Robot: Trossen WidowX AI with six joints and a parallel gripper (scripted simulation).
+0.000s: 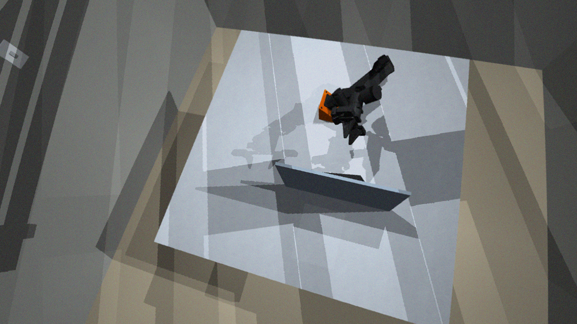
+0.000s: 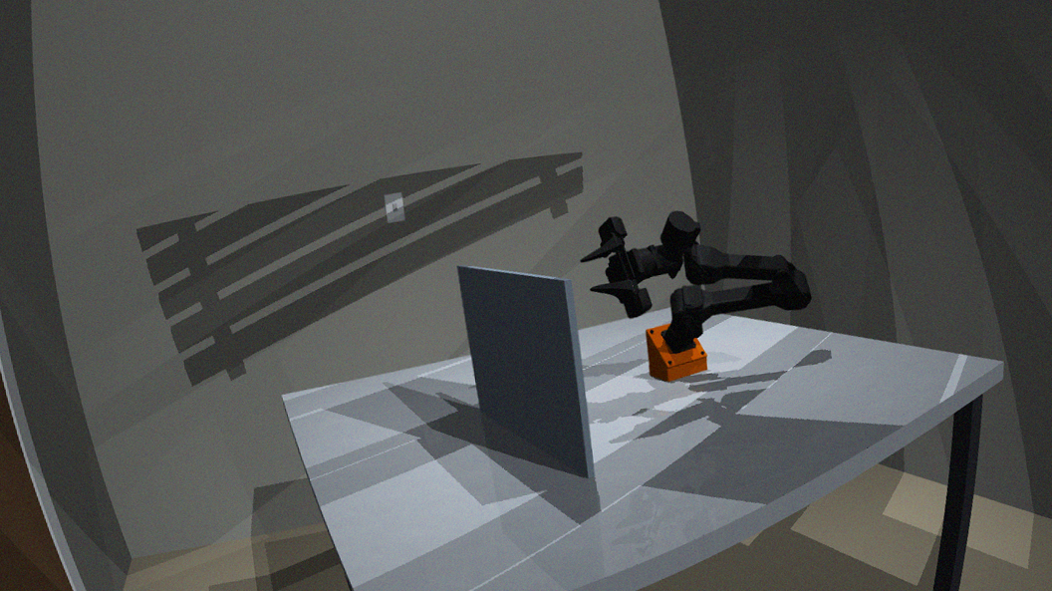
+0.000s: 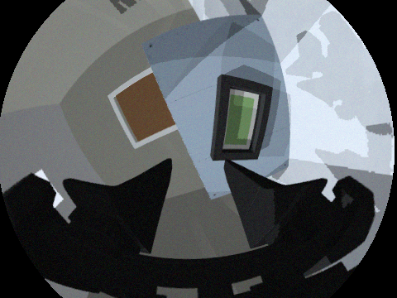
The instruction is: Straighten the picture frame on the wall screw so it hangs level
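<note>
The picture frame is 14 cm ahead of my gripper tip, 11 cm below it and 2 cm to the left of it. From my gripper tip the other things lie so: grey wall panel 15 cm ahead, 12 cm below.
</note>
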